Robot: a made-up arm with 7 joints.
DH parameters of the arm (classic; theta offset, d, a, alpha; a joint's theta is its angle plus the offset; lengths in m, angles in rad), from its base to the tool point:
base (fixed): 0 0.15 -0.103 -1.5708
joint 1: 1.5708 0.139 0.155 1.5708
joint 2: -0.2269 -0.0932 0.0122 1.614
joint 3: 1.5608 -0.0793 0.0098 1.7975
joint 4: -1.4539 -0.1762 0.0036 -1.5
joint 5: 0 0.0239 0.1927 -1.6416
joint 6: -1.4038 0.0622 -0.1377 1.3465
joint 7: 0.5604 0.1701 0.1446 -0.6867
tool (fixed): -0.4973 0.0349 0 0
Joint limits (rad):
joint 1: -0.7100..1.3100
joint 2: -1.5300..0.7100
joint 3: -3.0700..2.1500
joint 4: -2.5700..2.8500
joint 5: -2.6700..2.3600
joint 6: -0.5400..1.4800
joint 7: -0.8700..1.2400
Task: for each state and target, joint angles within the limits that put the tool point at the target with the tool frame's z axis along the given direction. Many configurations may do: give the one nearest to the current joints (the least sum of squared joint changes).
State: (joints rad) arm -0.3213 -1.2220 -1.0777 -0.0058 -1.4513 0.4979 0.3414
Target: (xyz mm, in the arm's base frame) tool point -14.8 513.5 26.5 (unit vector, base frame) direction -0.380 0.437 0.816
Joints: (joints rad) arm -0.7100 -0.8334 -0.7726 -0.4923 -1.1891 -0.0328 1.0090
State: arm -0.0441 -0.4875 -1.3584 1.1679 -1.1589 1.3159 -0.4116
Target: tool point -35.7 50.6 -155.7 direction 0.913 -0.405 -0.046
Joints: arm 0.5977 -0.2634 -0.7658 1.1736 -1.0984 1.0410 0.1868
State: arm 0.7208 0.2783 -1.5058 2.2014 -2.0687 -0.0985 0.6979
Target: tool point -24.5 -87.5 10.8 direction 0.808 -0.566 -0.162
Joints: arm -0.0377 -0.4148 -1.4857 2.8386 -1.2769 -0.1601 0.4902
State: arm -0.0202 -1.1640 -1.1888 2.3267 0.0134 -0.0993 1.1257
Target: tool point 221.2 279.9 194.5 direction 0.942 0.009 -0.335
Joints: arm -0.4542 -1.3261 -0.8317 2.6651 -0.0515 -0.3018 0.8292
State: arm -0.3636 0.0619 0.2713 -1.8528 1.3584 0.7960 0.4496
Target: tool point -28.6 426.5 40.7 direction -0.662 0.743 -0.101
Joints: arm 0.3366 0.3298 -0.4275 -2.2008 1.9881 1.3410 1.0403
